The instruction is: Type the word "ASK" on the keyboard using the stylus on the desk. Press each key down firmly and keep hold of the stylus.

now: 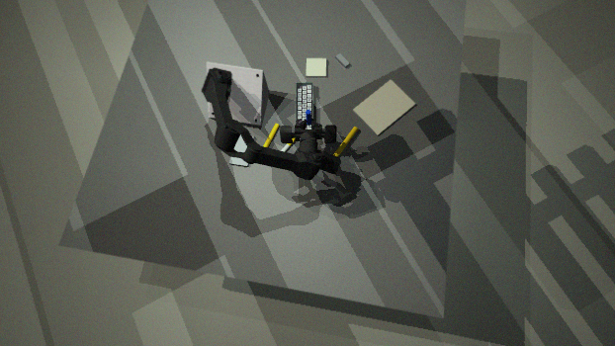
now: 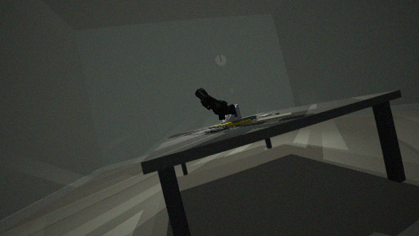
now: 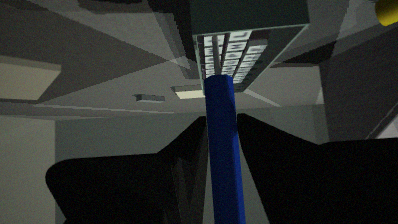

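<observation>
Right now the marker is 100 mm to the right of my gripper tip, 70 mm below it and 60 mm behind it. The rest, counted from my gripper tip: cream note: 250 mm to the left, 70 mm below, 40 mm behind; then thin grey stylus tip: 50 mm below; then blue stylus: 10 mm below.
</observation>
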